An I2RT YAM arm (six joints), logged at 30 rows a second.
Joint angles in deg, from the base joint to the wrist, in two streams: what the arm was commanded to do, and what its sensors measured. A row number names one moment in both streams.
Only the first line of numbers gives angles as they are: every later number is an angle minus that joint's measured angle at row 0.
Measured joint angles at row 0:
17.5, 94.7, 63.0, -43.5, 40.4, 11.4
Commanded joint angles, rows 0 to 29:
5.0, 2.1, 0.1, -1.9, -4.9, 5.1
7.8, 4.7, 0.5, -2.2, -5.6, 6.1
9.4, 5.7, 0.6, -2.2, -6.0, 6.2
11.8, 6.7, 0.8, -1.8, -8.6, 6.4
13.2, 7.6, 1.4, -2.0, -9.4, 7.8
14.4, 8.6, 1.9, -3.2, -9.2, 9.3
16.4, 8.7, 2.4, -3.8, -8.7, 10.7
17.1, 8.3, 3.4, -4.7, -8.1, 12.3
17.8, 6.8, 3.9, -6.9, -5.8, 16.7
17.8, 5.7, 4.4, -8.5, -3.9, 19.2
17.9, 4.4, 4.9, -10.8, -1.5, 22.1
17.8, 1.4, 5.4, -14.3, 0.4, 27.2
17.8, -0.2, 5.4, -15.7, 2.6, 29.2
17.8, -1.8, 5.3, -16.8, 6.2, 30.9
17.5, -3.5, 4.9, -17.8, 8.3, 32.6
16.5, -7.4, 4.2, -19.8, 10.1, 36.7
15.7, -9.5, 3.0, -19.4, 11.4, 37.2
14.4, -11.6, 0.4, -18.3, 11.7, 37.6
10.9, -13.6, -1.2, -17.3, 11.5, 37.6
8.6, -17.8, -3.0, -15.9, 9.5, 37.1
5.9, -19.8, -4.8, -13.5, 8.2, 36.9
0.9, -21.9, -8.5, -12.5, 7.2, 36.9
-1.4, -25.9, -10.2, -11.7, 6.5, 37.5
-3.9, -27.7, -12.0, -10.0, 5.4, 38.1
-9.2, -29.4, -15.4, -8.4, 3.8, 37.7
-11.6, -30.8, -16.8, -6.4, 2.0, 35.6
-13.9, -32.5, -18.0, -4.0, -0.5, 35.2
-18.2, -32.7, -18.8, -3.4, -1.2, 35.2
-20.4, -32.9, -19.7, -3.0, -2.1, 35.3
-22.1, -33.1, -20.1, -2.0, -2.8, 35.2
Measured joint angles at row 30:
-17.4, -31.8, -18.7, -7.5, 1.0, 34.7
